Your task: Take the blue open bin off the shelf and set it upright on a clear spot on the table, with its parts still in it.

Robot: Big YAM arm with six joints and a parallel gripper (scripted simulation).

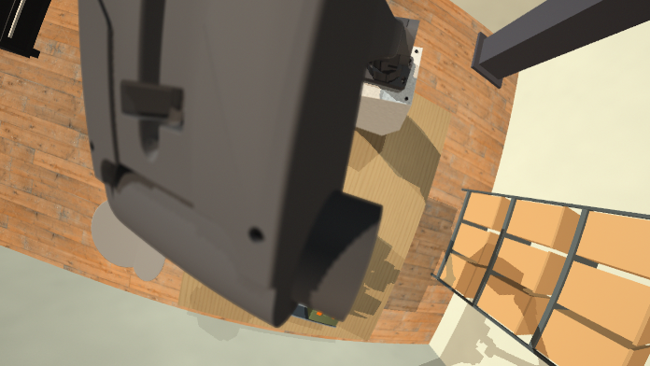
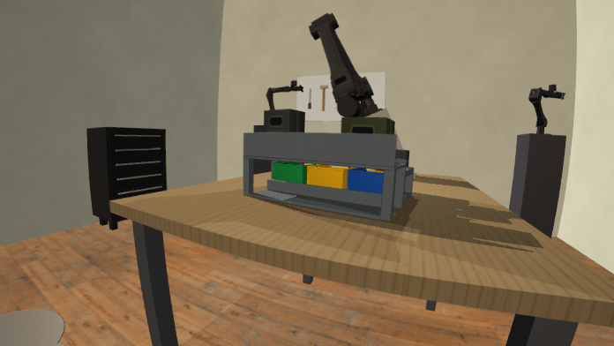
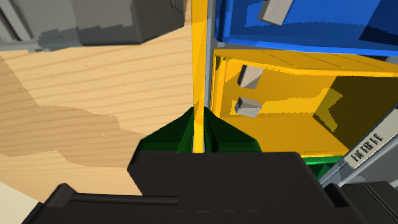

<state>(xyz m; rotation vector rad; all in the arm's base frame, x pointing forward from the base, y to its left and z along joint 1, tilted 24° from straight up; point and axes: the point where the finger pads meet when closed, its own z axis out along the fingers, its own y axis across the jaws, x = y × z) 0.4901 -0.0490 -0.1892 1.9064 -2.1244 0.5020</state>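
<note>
The yellow rod is 10 mm below my hand. From my hand the other things lie so: grey case (30 mm behind, 120 mm to the left); then yellow bin (100 mm ahead, 10 mm to the right, 30 mm below); then blue open bin (120 mm ahead, 100 mm to the left, 30 mm below).
</note>
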